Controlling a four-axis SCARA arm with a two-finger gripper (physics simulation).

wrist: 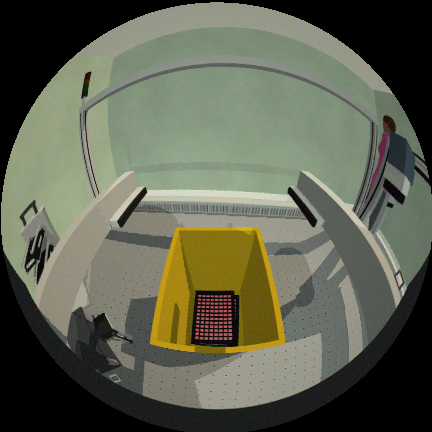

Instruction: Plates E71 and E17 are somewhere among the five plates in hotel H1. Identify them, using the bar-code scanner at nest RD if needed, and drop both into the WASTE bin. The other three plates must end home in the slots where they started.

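Frame: origin at the arm's base, x ahead, y left, z up, level; metres.
Seen in the pictures: gripper, fingertip midpoint: (216, 176).
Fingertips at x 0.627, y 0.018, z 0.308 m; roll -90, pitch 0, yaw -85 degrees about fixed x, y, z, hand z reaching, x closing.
A point is followed by its place in that frame.
The yellow WASTE bin (220, 255) {z 0.157, x 0.677, y 0.016 m} stands upright below and between the fingers, its open top facing up. Inside, at its floor, lies a black plate (214, 318) {z 0.041, x 0.599, y 0.021 m} with pink-red wells. A second black edge shows along its right side, so another plate seems to lie under it. Their labels are hidden, so I cannot read which plates they are. My gripper (216, 176) {z 0.308, x 0.627, y 0.018 m} is open, its two fingers wide apart above the bin with no plate between them. Hotel H1 and nest RD cannot be made out in this view.
A pale stand with a dark handle (29, 212) {z 0.308, x 0.570, y 0.518 m} shows at the far left. A dark device (92, 335) {z 0.070, x 0.457, y 0.269 m} stands left of the bin. A frame with a crossbar (220, 61) {z 0.585, x 1.004, y 0.036 m} spans the back. A person (382, 150) and a blue-grey machine (398, 157) are at the right.
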